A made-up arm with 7 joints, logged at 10 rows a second.
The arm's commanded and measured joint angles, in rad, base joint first. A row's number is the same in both.
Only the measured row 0 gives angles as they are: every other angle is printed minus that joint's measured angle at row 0.
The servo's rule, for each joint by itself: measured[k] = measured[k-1] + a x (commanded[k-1-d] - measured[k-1]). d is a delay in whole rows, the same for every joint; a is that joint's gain. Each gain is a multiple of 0.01, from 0.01 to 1. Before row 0 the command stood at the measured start. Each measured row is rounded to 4 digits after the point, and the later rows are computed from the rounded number. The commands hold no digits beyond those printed.
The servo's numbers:
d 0
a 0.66 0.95 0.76 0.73 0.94 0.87 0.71
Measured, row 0:
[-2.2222, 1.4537, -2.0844, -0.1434, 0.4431, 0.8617, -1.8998]
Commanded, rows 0 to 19:
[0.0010, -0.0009, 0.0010, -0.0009, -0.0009, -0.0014, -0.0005]
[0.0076, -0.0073, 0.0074, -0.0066, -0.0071, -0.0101, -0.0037]
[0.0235, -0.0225, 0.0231, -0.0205, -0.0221, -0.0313, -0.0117]
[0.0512, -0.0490, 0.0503, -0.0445, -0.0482, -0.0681, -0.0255]
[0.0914, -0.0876, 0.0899, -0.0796, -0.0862, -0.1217, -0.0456]
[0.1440, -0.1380, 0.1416, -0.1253, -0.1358, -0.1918, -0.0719]
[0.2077, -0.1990, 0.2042, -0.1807, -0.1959, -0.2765, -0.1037]
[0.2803, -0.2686, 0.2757, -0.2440, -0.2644, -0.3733, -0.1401]
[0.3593, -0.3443, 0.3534, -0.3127, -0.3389, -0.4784, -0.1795]
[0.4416, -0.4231, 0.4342, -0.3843, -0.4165, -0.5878, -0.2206]
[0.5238, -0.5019, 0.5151, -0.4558, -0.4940, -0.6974, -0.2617]
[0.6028, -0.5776, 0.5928, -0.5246, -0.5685, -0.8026, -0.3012]
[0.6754, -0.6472, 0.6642, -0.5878, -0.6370, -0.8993, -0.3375]
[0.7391, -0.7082, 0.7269, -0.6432, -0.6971, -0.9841, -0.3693]
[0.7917, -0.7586, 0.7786, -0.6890, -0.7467, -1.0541, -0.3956]
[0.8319, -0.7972, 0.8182, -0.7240, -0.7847, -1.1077, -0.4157]
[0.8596, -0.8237, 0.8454, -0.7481, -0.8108, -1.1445, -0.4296]
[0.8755, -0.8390, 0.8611, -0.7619, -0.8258, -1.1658, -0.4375]
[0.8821, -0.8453, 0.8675, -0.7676, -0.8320, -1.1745, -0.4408]
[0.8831, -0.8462, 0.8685, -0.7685, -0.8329, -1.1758, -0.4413]
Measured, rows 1 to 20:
[0.0007, -0.0009, 0.0008, -0.0007, -0.0008, -0.0012, -0.0004]
[0.0053, -0.0070, 0.0058, -0.0050, -0.0067, -0.0089, -0.0027]
[0.0173, -0.0217, 0.0189, -0.0163, -0.0212, -0.0284, -0.0091]
[0.0397, -0.0476, 0.0428, -0.0369, -0.0466, -0.0629, -0.0207]
[0.0738, -0.0856, 0.0786, -0.0681, -0.0838, -0.1141, -0.0384]
[0.1201, -0.1354, 0.1265, -0.1099, -0.1327, -0.1817, -0.0622]
[0.1779, -0.1958, 0.1856, -0.1616, -0.1921, -0.2642, -0.0917]
[0.2455, -0.2650, 0.2541, -0.2218, -0.2601, -0.3591, -0.1261]
[0.3206, -0.3403, 0.3296, -0.2882, -0.3342, -0.4629, -0.1640]
[0.4005, -0.4190, 0.4091, -0.3584, -0.4116, -0.5716, -0.2042]
[0.4819, -0.4978, 0.4897, -0.4295, -0.4891, -0.6810, -0.2450]
[0.5617, -0.5736, 0.5681, -0.4989, -0.5637, -0.7868, -0.2849]
[0.6367, -0.6435, 0.6411, -0.5638, -0.6326, -0.8847, -0.3222]
[0.7043, -0.7050, 0.7063, -0.6218, -0.6932, -0.9712, -0.3556]
[0.7620, -0.7559, 0.7612, -0.6709, -0.7435, -1.0433, -0.3840]
[0.8081, -0.7951, 0.8045, -0.7097, -0.7822, -1.0993, -0.4065]
[0.8421, -0.8223, 0.8356, -0.7377, -0.8091, -1.1386, -0.4229]
[0.8641, -0.8382, 0.8550, -0.7554, -0.8248, -1.1623, -0.4333]
[0.8760, -0.8449, 0.8645, -0.7643, -0.8316, -1.1729, -0.4386]
[0.8807, -0.8461, 0.8675, -0.7674, -0.8328, -1.1754, -0.4405]

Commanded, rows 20 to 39:
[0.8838, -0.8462, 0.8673, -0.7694, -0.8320, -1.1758, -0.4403]
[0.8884, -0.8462, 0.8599, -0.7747, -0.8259, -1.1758, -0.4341]
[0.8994, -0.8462, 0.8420, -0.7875, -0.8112, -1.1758, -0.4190]
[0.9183, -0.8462, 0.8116, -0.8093, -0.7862, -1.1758, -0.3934]
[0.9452, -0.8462, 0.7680, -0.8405, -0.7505, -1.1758, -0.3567]
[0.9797, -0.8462, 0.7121, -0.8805, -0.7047, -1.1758, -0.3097]
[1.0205, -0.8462, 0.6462, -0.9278, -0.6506, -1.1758, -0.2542]
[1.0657, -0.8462, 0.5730, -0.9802, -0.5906, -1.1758, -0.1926]
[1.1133, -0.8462, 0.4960, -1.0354, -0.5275, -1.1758, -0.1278]
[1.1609, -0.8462, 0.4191, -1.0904, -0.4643, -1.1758, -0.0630]
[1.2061, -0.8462, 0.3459, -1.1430, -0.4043, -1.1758, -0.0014]
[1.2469, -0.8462, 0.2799, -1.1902, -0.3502, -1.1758, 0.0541]
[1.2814, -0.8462, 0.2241, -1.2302, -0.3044, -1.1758, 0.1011]
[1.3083, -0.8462, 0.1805, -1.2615, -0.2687, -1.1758, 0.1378]
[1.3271, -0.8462, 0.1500, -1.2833, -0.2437, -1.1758, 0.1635]
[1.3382, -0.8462, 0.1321, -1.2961, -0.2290, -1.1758, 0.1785]
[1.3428, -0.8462, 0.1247, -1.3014, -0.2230, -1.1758, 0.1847]
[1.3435, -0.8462, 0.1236, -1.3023, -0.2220, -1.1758, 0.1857]
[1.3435, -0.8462, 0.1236, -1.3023, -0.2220, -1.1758, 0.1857]
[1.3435, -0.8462, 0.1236, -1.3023, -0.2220, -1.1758, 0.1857]
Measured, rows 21 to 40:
[0.8827, -0.8462, 0.8673, -0.7689, -0.8320, -1.1757, -0.4404]
[0.8865, -0.8462, 0.8617, -0.7731, -0.8263, -1.1758, -0.4359]
[0.8950, -0.8462, 0.8467, -0.7836, -0.8121, -1.1758, -0.4239]
[0.9104, -0.8462, 0.8200, -0.8024, -0.7878, -1.1758, -0.4022]
[0.9334, -0.8462, 0.7805, -0.8302, -0.7527, -1.1758, -0.3699]
[0.9640, -0.8462, 0.7285, -0.8669, -0.7076, -1.1758, -0.3272]
[1.0013, -0.8462, 0.6660, -0.9114, -0.6540, -1.1758, -0.2754]
[1.0438, -0.8462, 0.5953, -0.9616, -0.5944, -1.1758, -0.2166]
[1.0897, -0.8462, 0.5198, -1.0155, -0.5315, -1.1758, -0.1536]
[1.1367, -0.8462, 0.4433, -1.0702, -0.4683, -1.1758, -0.0893]
[1.1825, -0.8462, 0.3693, -1.1233, -0.4081, -1.1758, -0.0269]
[1.2250, -0.8462, 0.3014, -1.1721, -0.3537, -1.1758, 0.0306]
[1.2622, -0.8462, 0.2427, -1.2145, -0.3074, -1.1758, 0.0807]
[1.2926, -0.8462, 0.1954, -1.2488, -0.2710, -1.1758, 0.1212]
[1.3154, -0.8462, 0.1609, -1.2740, -0.2453, -1.1758, 0.1512]
[1.3304, -0.8462, 0.1390, -1.2901, -0.2300, -1.1758, 0.1706]
[1.3386, -0.8462, 0.1281, -1.2983, -0.2234, -1.1758, 0.1806]
[1.3418, -0.8462, 0.1247, -1.3012, -0.2221, -1.1758, 0.1842]
[1.3429, -0.8462, 0.1239, -1.3020, -0.2220, -1.1758, 0.1853]
[1.3433, -0.8462, 0.1237, -1.3022, -0.2220, -1.1758, 0.1856]

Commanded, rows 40 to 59:
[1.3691, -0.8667, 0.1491, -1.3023, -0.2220, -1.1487, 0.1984]
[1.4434, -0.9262, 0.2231, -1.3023, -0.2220, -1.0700, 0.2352]
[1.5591, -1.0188, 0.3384, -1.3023, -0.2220, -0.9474, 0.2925]
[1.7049, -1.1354, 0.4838, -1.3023, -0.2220, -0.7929, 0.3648]
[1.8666, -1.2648, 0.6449, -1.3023, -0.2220, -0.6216, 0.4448]
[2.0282, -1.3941, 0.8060, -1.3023, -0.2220, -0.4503, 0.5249]
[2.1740, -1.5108, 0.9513, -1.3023, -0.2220, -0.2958, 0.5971]
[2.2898, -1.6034, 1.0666, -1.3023, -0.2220, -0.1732, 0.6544]
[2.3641, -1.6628, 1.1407, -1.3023, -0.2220, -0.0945, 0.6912]
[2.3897, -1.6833, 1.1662, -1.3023, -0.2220, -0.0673, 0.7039]
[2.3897, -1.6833, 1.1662, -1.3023, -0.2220, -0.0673, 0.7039]
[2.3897, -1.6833, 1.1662, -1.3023, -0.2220, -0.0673, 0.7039]
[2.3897, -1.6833, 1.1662, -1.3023, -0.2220, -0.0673, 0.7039]
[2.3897, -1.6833, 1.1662, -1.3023, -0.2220, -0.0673, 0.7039]
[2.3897, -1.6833, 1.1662, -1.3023, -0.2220, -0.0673, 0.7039]
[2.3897, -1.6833, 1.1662, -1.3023, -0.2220, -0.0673, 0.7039]
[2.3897, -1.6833, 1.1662, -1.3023, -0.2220, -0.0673, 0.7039]
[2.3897, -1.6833, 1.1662, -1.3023, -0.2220, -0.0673, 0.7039]
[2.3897, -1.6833, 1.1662, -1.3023, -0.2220, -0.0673, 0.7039]
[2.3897, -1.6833, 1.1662, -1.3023, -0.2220, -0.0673, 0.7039]
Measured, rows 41 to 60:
[1.3603, -0.8657, 0.1430, -1.3023, -0.2220, -1.1522, 0.1947]
[1.4151, -0.9232, 0.2039, -1.3023, -0.2220, -1.0807, 0.2235]
[1.5101, -1.0140, 0.3061, -1.3023, -0.2220, -0.9647, 0.2725]
[1.6387, -1.1293, 0.4412, -1.3023, -0.2220, -0.8152, 0.3380]
[1.7891, -1.2580, 0.5960, -1.3023, -0.2220, -0.6468, 0.4138]
[1.9469, -1.3873, 0.7556, -1.3023, -0.2220, -0.4758, 0.4927]
[2.0968, -1.5046, 0.9043, -1.3023, -0.2220, -0.3192, 0.5668]
[2.2242, -1.5985, 1.0276, -1.3023, -0.2220, -0.1922, 0.6290]
[2.3165, -1.6596, 1.1136, -1.3023, -0.2220, -0.1072, 0.6732]
[2.3648, -1.6821, 1.1536, -1.3023, -0.2220, -0.0725, 0.6950]
[2.3812, -1.6832, 1.1632, -1.3023, -0.2220, -0.0680, 0.7013]
[2.3868, -1.6833, 1.1655, -1.3023, -0.2220, -0.0674, 0.7031]
[2.3887, -1.6833, 1.1660, -1.3023, -0.2220, -0.0673, 0.7037]
[2.3894, -1.6833, 1.1662, -1.3023, -0.2220, -0.0673, 0.7038]
[2.3896, -1.6833, 1.1662, -1.3023, -0.2220, -0.0673, 0.7039]
[2.3897, -1.6833, 1.1662, -1.3023, -0.2220, -0.0673, 0.7039]
[2.3897, -1.6833, 1.1662, -1.3023, -0.2220, -0.0673, 0.7039]
[2.3897, -1.6833, 1.1662, -1.3023, -0.2220, -0.0673, 0.7039]
[2.3897, -1.6833, 1.1662, -1.3023, -0.2220, -0.0673, 0.7039]
[2.3897, -1.6833, 1.1662, -1.3023, -0.2220, -0.0673, 0.7039]

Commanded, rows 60 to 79:
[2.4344, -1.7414, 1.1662, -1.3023, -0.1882, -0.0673, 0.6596]
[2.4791, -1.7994, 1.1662, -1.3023, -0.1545, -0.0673, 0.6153]
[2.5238, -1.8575, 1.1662, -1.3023, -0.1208, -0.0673, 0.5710]
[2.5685, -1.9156, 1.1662, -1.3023, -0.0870, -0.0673, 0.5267]
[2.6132, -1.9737, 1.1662, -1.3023, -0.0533, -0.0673, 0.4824]
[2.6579, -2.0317, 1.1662, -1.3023, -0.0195, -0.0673, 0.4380]
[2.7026, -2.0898, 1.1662, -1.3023, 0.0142, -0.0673, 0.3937]
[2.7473, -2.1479, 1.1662, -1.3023, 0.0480, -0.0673, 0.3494]
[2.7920, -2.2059, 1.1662, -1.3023, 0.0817, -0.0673, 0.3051]
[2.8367, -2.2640, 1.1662, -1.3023, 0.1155, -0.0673, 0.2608]
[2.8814, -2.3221, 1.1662, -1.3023, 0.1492, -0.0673, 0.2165]
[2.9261, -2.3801, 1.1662, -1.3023, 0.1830, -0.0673, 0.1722]
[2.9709, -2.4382, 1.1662, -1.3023, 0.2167, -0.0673, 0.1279]
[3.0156, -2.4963, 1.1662, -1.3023, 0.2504, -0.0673, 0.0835]
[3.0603, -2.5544, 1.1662, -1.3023, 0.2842, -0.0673, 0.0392]
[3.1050, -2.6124, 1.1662, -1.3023, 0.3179, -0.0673, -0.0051]
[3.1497, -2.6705, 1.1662, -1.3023, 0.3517, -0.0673, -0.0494]
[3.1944, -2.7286, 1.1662, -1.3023, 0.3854, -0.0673, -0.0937]
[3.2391, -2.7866, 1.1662, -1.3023, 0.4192, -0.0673, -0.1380]
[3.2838, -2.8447, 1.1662, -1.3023, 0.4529, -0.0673, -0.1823]
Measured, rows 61 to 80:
[2.4192, -1.7385, 1.1662, -1.3023, -0.1902, -0.0673, 0.6724]
[2.4587, -1.7964, 1.1662, -1.3023, -0.1566, -0.0673, 0.6319]
[2.5017, -1.8544, 1.1662, -1.3023, -0.1229, -0.0673, 0.5887]
[2.5458, -1.9125, 1.1662, -1.3023, -0.0892, -0.0673, 0.5447]
[2.5903, -1.9706, 1.1662, -1.3023, -0.0555, -0.0673, 0.5005]
[2.6349, -2.0286, 1.1662, -1.3023, -0.0217, -0.0673, 0.4561]
[2.6796, -2.0867, 1.1662, -1.3023, 0.0120, -0.0673, 0.4118]
[2.7243, -2.1448, 1.1662, -1.3023, 0.0458, -0.0673, 0.3675]
[2.7690, -2.2028, 1.1662, -1.3023, 0.0795, -0.0673, 0.3232]
[2.8137, -2.2609, 1.1662, -1.3023, 0.1133, -0.0673, 0.2789]
[2.8584, -2.3190, 1.1662, -1.3023, 0.1470, -0.0673, 0.2346]
[2.9031, -2.3770, 1.1662, -1.3023, 0.1808, -0.0673, 0.1903]
[2.9478, -2.4351, 1.1662, -1.3023, 0.2145, -0.0673, 0.1460]
[2.9925, -2.4932, 1.1662, -1.3023, 0.2482, -0.0673, 0.1016]
[3.0372, -2.5513, 1.1662, -1.3023, 0.2820, -0.0673, 0.0573]
[3.0819, -2.6093, 1.1662, -1.3023, 0.3157, -0.0673, 0.0130]
[3.1266, -2.6674, 1.1662, -1.3023, 0.3495, -0.0673, -0.0313]
[3.1713, -2.7255, 1.1662, -1.3023, 0.3832, -0.0673, -0.0756]
[3.2160, -2.7835, 1.1662, -1.3023, 0.4170, -0.0673, -0.1199]
[3.2607, -2.8416, 1.1662, -1.3023, 0.4507, -0.0673, -0.1642]

